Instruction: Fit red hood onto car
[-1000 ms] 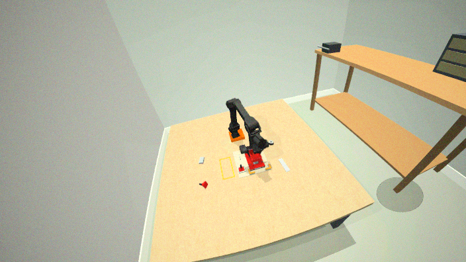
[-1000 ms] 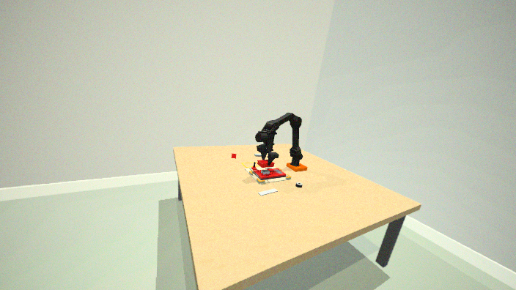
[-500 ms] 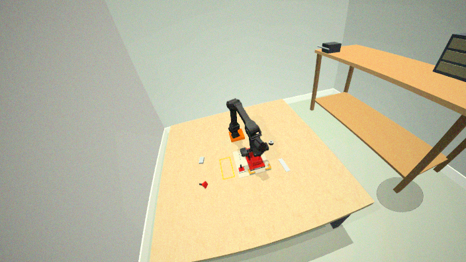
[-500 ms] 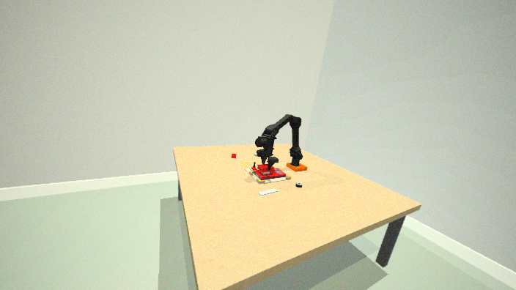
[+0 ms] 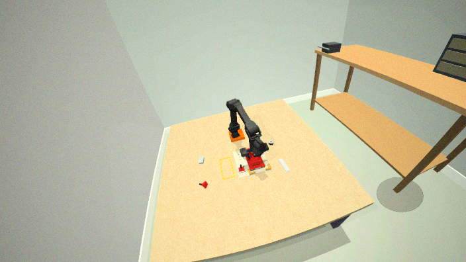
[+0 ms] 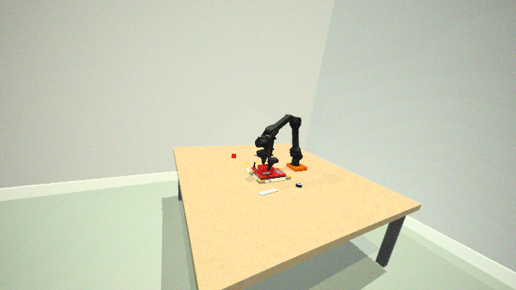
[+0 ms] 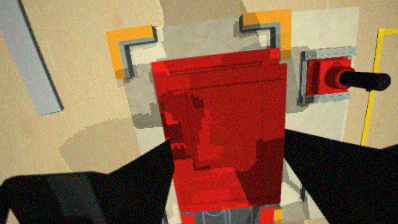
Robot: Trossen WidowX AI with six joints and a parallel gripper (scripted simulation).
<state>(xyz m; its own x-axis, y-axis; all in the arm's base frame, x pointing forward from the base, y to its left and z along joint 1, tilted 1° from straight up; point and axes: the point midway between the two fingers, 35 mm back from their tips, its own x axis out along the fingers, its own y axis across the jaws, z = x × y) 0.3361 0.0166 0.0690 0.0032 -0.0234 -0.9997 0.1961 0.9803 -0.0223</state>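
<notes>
The grey engine block lies 4 cm below my gripper tip. From my gripper tip the other things lie so: jig 3 cm behind, 1 cm to the right, 5 cm below; grey strip 12 cm ahead, 17 cm to the left, 6 cm below; red hood right at my gripper tip.
</notes>
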